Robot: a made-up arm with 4 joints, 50 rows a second.
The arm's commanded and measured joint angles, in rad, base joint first. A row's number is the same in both.
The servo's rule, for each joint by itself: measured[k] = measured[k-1] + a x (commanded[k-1-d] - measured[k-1]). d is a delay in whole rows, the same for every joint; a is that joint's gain. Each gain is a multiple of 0.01, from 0.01 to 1. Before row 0 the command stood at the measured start. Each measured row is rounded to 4 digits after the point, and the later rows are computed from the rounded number. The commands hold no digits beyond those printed.
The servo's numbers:
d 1
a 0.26 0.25 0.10 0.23
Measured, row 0: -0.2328, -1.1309, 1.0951, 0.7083
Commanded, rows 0 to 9: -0.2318, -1.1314, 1.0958, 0.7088; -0.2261, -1.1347, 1.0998, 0.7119; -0.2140, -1.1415, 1.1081, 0.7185; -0.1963, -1.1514, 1.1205, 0.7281; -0.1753, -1.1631, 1.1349, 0.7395; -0.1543, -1.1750, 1.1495, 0.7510; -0.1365, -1.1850, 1.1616, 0.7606; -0.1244, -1.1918, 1.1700, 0.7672; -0.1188, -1.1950, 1.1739, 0.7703; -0.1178, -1.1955, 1.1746, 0.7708
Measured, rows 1 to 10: -0.2328, -1.1309, 1.0951, 0.7083; -0.2325, -1.1310, 1.0952, 0.7084; -0.2308, -1.1319, 1.0957, 0.7092; -0.2264, -1.1343, 1.0969, 0.7113; -0.2186, -1.1386, 1.0993, 0.7152; -0.2073, -1.1447, 1.1029, 0.7208; -0.1935, -1.1523, 1.1076, 0.7277; -0.1787, -1.1605, 1.1130, 0.7353; -0.1646, -1.1683, 1.1187, 0.7426; -0.1527, -1.1750, 1.1242, 0.7490
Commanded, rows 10 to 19: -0.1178, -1.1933, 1.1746, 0.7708; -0.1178, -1.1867, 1.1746, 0.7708; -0.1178, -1.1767, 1.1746, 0.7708; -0.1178, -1.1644, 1.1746, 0.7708; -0.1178, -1.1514, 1.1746, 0.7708; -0.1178, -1.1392, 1.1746, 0.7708; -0.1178, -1.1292, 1.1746, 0.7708; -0.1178, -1.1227, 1.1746, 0.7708; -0.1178, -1.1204, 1.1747, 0.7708; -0.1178, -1.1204, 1.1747, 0.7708
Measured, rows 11 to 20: -0.1436, -1.1801, 1.1292, 0.7540; -0.1369, -1.1834, 1.1337, 0.7579; -0.1319, -1.1842, 1.1378, 0.7609; -0.1282, -1.1823, 1.1415, 0.7632; -0.1255, -1.1778, 1.1448, 0.7649; -0.1235, -1.1712, 1.1478, 0.7663; -0.1220, -1.1632, 1.1505, 0.7673; -0.1209, -1.1547, 1.1529, 0.7681; -0.1201, -1.1467, 1.1551, 0.7687; -0.1195, -1.1401, 1.1571, 0.7692
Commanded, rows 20 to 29: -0.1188, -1.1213, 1.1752, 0.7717; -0.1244, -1.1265, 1.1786, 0.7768; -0.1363, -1.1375, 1.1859, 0.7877; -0.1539, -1.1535, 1.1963, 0.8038; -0.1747, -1.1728, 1.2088, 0.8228; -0.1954, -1.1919, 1.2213, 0.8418; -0.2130, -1.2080, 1.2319, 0.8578; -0.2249, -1.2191, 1.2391, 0.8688; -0.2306, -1.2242, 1.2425, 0.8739; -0.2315, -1.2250, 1.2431, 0.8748
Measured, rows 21 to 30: -0.1191, -1.1352, 1.1589, 0.7696; -0.1190, -1.1317, 1.1605, 0.7701; -0.1204, -1.1304, 1.1623, 0.7716; -0.1245, -1.1322, 1.1647, 0.7753; -0.1321, -1.1375, 1.1679, 0.7819; -0.1432, -1.1463, 1.1720, 0.7913; -0.1568, -1.1577, 1.1769, 0.8029; -0.1714, -1.1703, 1.1824, 0.8155; -0.1853, -1.1825, 1.1881, 0.8278; -0.1971, -1.1929, 1.1935, 0.8384
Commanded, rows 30 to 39: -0.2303, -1.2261, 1.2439, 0.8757; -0.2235, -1.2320, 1.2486, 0.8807; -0.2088, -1.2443, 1.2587, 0.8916; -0.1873, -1.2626, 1.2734, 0.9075; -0.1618, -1.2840, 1.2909, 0.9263; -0.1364, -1.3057, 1.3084, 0.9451; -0.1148, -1.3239, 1.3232, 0.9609; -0.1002, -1.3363, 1.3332, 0.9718; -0.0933, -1.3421, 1.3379, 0.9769; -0.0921, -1.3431, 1.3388, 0.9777
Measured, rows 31 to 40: -0.2060, -1.2009, 1.1985, 0.8468; -0.2123, -1.2072, 1.2030, 0.8534; -0.2152, -1.2134, 1.2076, 0.8597; -0.2135, -1.2211, 1.2127, 0.8670; -0.2067, -1.2315, 1.2188, 0.8763; -0.1950, -1.2446, 1.2260, 0.8878; -0.1798, -1.2599, 1.2342, 0.9010; -0.1629, -1.2759, 1.2431, 0.9148; -0.1466, -1.2910, 1.2521, 0.9279; -0.1327, -1.3038, 1.2607, 0.9392
